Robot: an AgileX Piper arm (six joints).
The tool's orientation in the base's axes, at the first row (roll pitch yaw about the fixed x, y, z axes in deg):
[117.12, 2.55, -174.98]
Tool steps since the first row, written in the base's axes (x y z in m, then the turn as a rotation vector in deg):
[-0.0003, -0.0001, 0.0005, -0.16, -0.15, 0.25]
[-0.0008, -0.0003, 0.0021, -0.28, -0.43, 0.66]
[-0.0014, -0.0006, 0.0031, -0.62, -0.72, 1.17]
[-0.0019, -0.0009, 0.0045, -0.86, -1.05, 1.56]
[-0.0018, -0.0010, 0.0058, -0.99, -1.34, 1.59]
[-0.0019, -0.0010, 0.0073, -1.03, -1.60, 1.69]
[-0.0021, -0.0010, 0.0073, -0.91, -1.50, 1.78]
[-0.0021, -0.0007, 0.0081, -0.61, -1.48, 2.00]
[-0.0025, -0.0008, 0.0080, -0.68, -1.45, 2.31]
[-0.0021, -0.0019, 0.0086, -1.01, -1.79, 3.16]
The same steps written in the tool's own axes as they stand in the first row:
[0.0003, 0.0004, -0.0003, 0.16, 0.17, -0.24]
[0.0007, 0.0018, -0.0012, 0.29, 0.42, -0.67]
[0.0013, 0.0026, -0.0019, 0.63, 0.77, -1.14]
[0.0018, 0.0037, -0.0027, 0.88, 0.98, -1.59]
[0.0016, 0.0048, -0.0034, 1.03, 0.89, -1.86]
[0.0017, 0.0062, -0.0041, 1.09, 0.86, -2.13]
[0.0019, 0.0062, -0.0041, 0.96, 0.98, -2.09]
[0.0018, 0.0071, -0.0042, 0.65, 1.16, -2.19]
[0.0022, 0.0070, -0.0042, 0.70, 1.45, -2.30]
[0.0019, 0.0070, -0.0055, 1.02, 2.08, -2.97]

